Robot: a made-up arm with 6 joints.
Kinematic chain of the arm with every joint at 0, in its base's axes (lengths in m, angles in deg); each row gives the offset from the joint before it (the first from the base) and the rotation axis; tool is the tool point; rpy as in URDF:
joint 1: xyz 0 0 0.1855 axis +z
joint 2: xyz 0 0 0 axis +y
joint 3: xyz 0.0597 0 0.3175 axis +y
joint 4: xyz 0.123 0 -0.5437 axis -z
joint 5: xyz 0 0 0 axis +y
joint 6: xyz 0.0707 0 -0.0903 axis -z
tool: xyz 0 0 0 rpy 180 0 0
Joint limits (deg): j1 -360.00..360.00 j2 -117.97..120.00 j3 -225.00..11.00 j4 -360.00..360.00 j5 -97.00..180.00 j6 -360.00..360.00
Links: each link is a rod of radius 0.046 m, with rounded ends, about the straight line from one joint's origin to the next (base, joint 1, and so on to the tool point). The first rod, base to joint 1, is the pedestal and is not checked.
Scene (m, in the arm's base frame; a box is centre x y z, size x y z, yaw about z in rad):
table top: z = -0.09
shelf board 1: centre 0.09 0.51 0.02 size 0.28 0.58 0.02 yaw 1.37
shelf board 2: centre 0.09 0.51 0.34 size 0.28 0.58 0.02 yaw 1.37
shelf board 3: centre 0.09 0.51 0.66 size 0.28 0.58 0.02 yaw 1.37
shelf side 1: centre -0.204 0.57 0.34 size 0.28 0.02 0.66 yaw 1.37
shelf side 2: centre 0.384 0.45 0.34 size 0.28 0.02 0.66 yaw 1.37
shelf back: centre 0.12 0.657 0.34 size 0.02 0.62 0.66 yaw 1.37
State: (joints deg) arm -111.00 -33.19 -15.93 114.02 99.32 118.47
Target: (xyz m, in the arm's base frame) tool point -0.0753 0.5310 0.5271
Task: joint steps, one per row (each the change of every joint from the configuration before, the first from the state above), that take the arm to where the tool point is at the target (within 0.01 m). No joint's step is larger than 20 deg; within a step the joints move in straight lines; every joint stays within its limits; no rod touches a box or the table.
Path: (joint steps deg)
1: -18.72 -5.62 0.06 1.29 0.22 0.00
2: -18.72 -5.61 0.05 1.30 0.22 0.00
3: -18.73 -5.62 0.06 1.29 0.21 0.00
4: -18.72 -5.62 0.05 1.29 0.22 0.00
5: -18.72 -5.61 0.06 1.30 0.22 0.00
6: -18.72 -5.62 0.05 1.29 0.22 0.00
7: -18.72 -5.62 0.06 1.29 0.22 0.00
8: -18.72 -5.61 0.05 1.30 0.22 0.00
9: -2.40 15.32 -10.15 2.73 -7.08 0.00
10: -2.39 15.33 -10.15 2.73 -7.09 0.00
11: -2.39 15.32 -10.15 2.73 -7.08 0.00

